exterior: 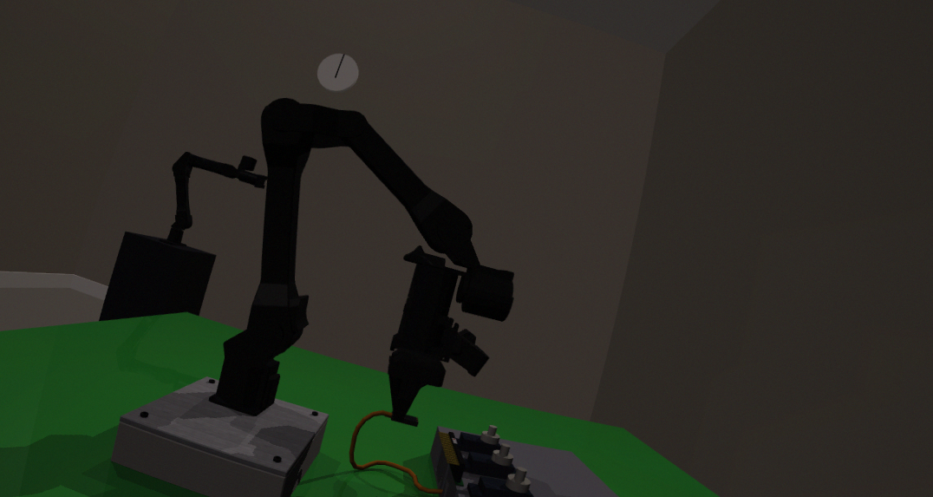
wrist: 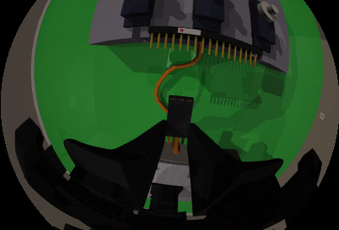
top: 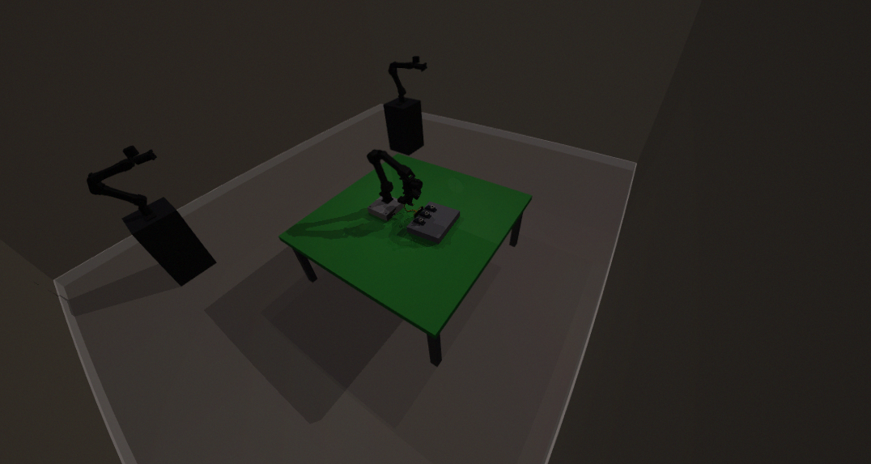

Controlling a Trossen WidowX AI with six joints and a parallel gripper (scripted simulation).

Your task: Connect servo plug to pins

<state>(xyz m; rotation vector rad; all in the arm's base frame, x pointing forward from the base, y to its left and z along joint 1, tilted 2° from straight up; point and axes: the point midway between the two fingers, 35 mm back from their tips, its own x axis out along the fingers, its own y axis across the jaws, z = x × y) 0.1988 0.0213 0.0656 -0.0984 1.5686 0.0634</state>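
Now: gripper tip 8 cm short of the pale band, 1 cm to the right of it and 1 cm above it. The rest, counted from my gripper tip: grey holder plate 24 cm ahead, 6 cm below, 1 cm to the left; then red dot 8 cm ahead, 1 cm to the left, 1 cm below.
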